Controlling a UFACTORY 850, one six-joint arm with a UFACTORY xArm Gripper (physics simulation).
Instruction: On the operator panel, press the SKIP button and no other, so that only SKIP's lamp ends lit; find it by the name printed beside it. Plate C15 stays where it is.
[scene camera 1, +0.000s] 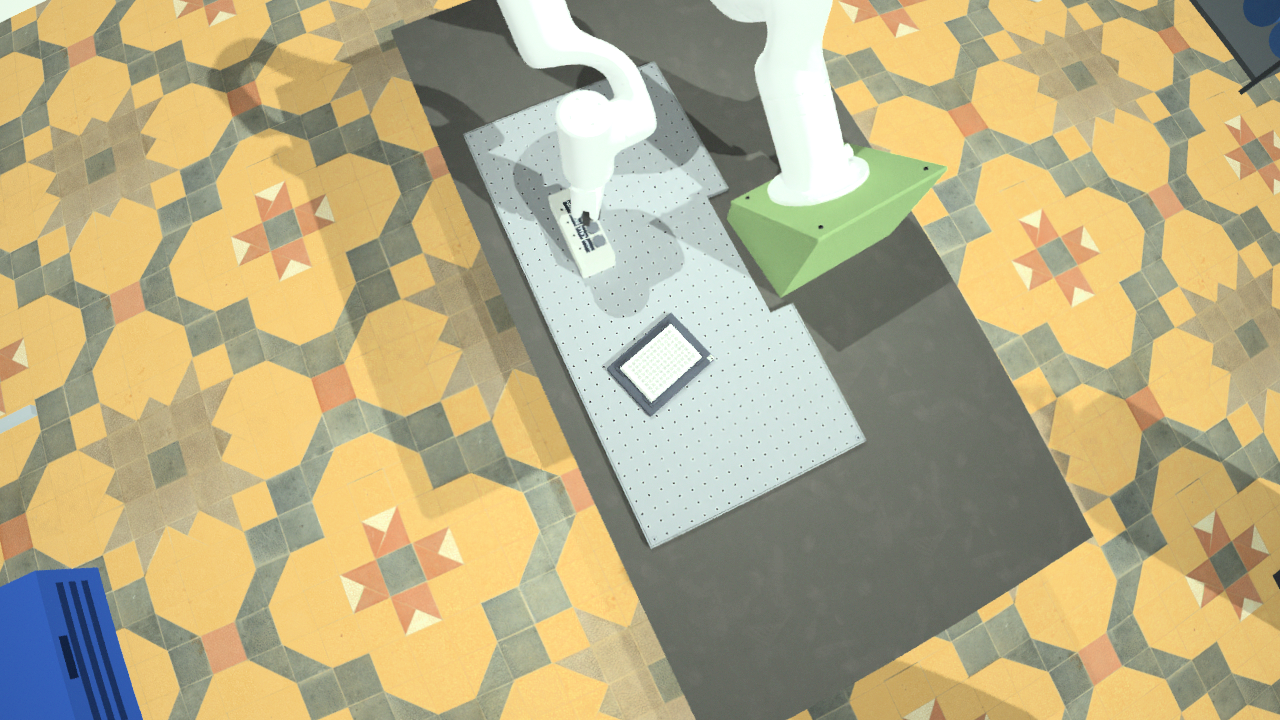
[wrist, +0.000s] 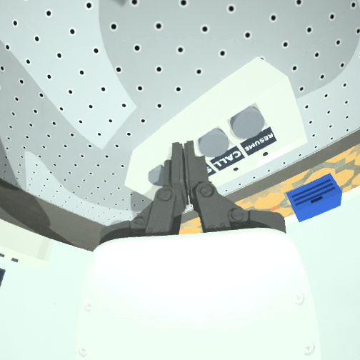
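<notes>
The pale operator panel (scene camera 1: 597, 263) (wrist: 250, 82) lies on the perforated board. In the wrist view its grey RESUME button (wrist: 247, 121) and CALL button (wrist: 214, 142) show with their printed names. Another grey button (wrist: 156, 175) shows partly, left of the fingers. A label beginning with S (wrist: 208, 171) is mostly covered by the fingers, and the button beside it is hidden. Two small lamps by CALL and RESUME look dark. My gripper (scene camera 1: 586, 218) (wrist: 184, 154) is shut and empty, its tips over the hidden button; contact cannot be told. A white plate (scene camera 1: 662, 362) sits in a dark holder, its name unreadable.
The perforated board (scene camera 1: 733, 447) (wrist: 165, 55) lies on a dark mat (scene camera 1: 895, 537). The arm stands on a green base (scene camera 1: 841, 210) beside the board. A blue box (scene camera 1: 53, 626) (wrist: 315, 197) stands on the tiled floor, away from the mat.
</notes>
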